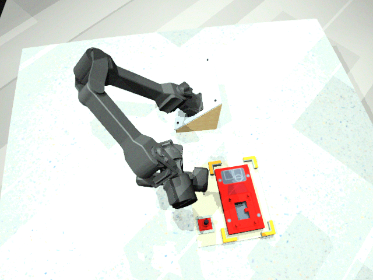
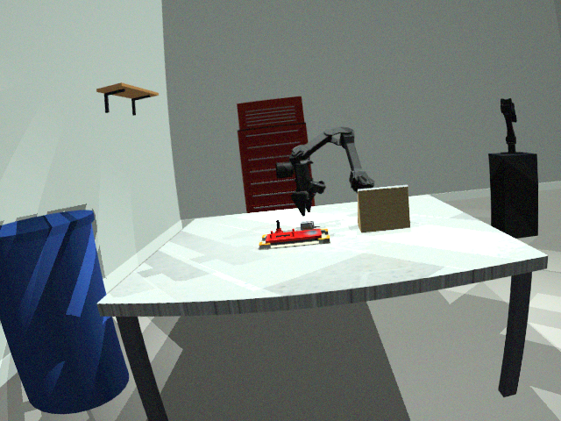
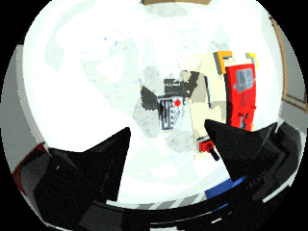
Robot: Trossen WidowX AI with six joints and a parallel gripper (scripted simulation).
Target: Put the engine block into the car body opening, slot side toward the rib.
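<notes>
My gripper tip is 5 cm above the grey engine block.
</notes>
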